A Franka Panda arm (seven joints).
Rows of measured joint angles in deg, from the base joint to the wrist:
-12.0, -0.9, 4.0, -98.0, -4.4, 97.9, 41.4
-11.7, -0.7, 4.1, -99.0, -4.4, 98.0, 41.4
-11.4, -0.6, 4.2, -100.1, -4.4, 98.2, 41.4
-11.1, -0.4, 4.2, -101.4, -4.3, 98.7, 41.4
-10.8, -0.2, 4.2, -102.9, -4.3, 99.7, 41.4
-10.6, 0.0, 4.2, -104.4, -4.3, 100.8, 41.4
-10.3, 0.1, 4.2, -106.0, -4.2, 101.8, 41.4
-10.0, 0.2, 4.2, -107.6, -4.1, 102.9, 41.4
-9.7, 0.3, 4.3, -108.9, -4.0, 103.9, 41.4
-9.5, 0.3, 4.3, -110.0, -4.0, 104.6, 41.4
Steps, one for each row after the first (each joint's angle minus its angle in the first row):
0.3, 0.2, 0.1, -1.0, 0.0, 0.1, 0.0
0.6, 0.3, 0.2, -2.1, 0.0, 0.3, 0.0
0.9, 0.5, 0.2, -3.4, 0.1, 0.8, 0.0
1.2, 0.7, 0.2, -4.9, 0.1, 1.8, 0.0
1.4, 0.9, 0.2, -6.4, 0.1, 2.9, 0.0
1.7, 1.0, 0.2, -8.0, 0.2, 3.9, 0.0
2.0, 1.1, 0.2, -9.6, 0.3, 5.0, 0.0
2.3, 1.2, 0.3, -10.9, 0.4, 6.0, 0.0
2.5, 1.2, 0.3, -12.0, 0.4, 6.7, 0.0

